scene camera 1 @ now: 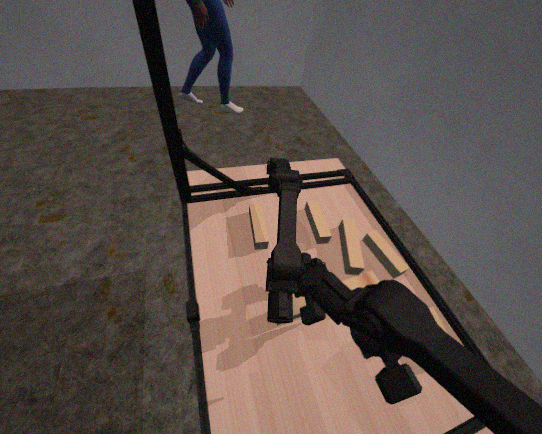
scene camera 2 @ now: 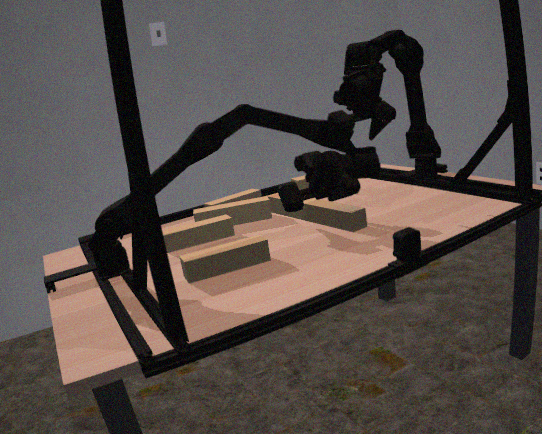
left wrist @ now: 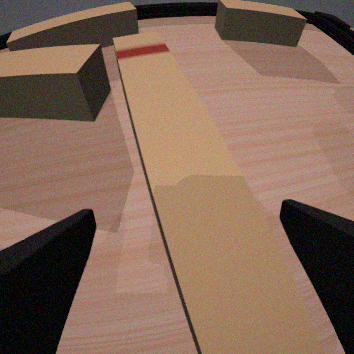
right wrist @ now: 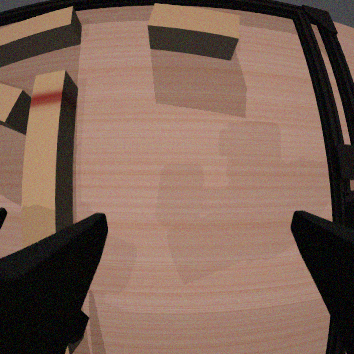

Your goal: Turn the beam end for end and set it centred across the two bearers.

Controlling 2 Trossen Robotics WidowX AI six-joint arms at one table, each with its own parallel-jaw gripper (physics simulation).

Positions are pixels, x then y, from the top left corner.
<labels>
my left gripper: open, holds nothing
my right gripper: open, holds nothing
a beam (scene camera 2: 351,218): on the table
</labels>
